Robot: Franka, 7 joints.
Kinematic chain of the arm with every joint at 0, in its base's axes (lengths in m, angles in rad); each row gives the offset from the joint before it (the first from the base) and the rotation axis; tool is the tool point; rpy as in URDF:
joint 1: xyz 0 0 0.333 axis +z
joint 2: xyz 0 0 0 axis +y
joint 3: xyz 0 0 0.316 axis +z
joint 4: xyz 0.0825 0 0 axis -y
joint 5: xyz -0.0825 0 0.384 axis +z
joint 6: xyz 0 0 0 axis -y
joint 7: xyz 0.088 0 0 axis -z
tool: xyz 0 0 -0.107 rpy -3.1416 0 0
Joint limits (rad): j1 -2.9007..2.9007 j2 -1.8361..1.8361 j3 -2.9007..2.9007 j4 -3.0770..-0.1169 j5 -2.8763..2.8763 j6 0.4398..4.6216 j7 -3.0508..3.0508
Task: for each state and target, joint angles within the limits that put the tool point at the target. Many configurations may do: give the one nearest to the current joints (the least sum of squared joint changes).
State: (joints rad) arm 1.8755 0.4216 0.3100 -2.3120 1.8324 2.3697 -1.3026
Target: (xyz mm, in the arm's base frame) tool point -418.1 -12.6 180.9
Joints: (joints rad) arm 2.2533 0.2935 0.7857 -2.5717 1.8006 2.2146 -1.3026
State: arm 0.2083 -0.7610 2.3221 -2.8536 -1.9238 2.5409 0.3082
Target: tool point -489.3 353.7 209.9
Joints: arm 0.2082 -0.7128 2.2873 -2.0039 -1.9268 2.4412 0.3082
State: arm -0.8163 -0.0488 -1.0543 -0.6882 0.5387 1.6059 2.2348
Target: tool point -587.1 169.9 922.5
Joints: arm -0.7233 -0.8435 -1.3472 -0.4843 0.5477 2.2689 2.2348
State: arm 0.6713 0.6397 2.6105 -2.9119 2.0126 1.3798 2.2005
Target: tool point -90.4 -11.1 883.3
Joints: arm 0.6671 1.1288 2.8501 -2.2309 2.1332 1.2965 2.2005
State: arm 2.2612 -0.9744 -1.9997 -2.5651 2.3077 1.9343 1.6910
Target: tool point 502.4 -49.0 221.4
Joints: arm 1.8149 -0.7396 -2.0826 -2.4227 2.3143 1.8417 1.6910
